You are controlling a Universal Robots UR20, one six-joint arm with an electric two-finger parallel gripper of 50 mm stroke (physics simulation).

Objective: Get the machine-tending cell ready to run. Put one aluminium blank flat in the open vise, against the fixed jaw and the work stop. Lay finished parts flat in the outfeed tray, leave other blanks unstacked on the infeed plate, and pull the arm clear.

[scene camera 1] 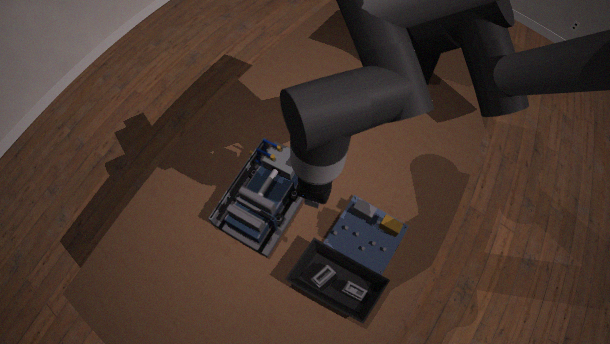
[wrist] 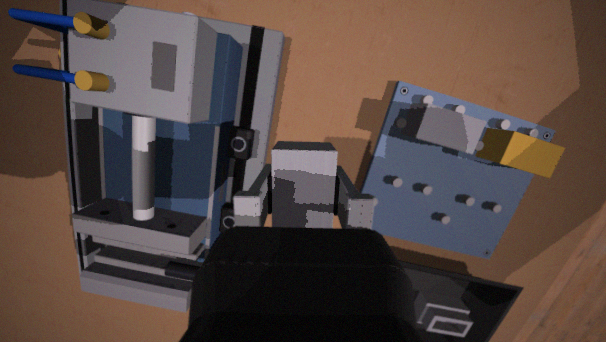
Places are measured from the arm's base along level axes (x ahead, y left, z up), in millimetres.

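Pixels of known places: gripper, fingertip midpoint: [scene camera 1: 315, 194] [wrist: 303, 179]; arm's base at its link origin: [scene camera 1: 423, 26].
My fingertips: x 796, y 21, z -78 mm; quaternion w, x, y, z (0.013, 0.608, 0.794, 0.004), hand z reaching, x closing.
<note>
Ahead of a thing's pixels: the offset from my fingertips to its top centre. "pt": to the spot under its first point.
My gripper [scene camera 1: 316, 201] [wrist: 303, 179] is shut on a grey aluminium blank {3 mm ahead, 1 mm left, 32 mm up} [wrist: 305, 167] and holds it above the table, between the vise and the infeed plate. The vise [scene camera 1: 265, 248] [wrist: 136, 296] stands at the left; a gap shows between its jaws, and I see no blank there. Another grey blank {68 mm back, 122 mm left, 58 mm down} [scene camera 1: 365, 209] [wrist: 450, 129] lies on the blue infeed plate {19 mm back, 169 mm left, 94 mm down} [scene camera 1: 370, 260] [wrist: 420, 235]. Two finished parts with rectangular pockets, one {154 mm ahead, 133 mm left, 55 mm down} [scene camera 1: 323, 276] tilted in the picture and another {144 mm ahead, 227 mm left, 55 mm down} [scene camera 1: 355, 290] [wrist: 450, 326], are apart in the black outfeed tray {pt 91 mm ahead, 289 mm left, 61 mm down} [scene camera 1: 385, 285] [wrist: 515, 292].
A yellow block {70 mm back, 212 mm left, 58 mm down} [scene camera 1: 391, 225] [wrist: 532, 154] sits beside the grey blank on the infeed plate, among small upright pegs. Two blue hoses with brass fittings {pt 27 mm back, 148 mm right, 7 mm up} [wrist: 92, 80] stick out at the vise's rear. Black clamps {pt 3 mm ahead, 63 mm right, 65 mm down} [wrist: 240, 144] line its near side. The tray's raised walls adjoin the infeed plate.
</note>
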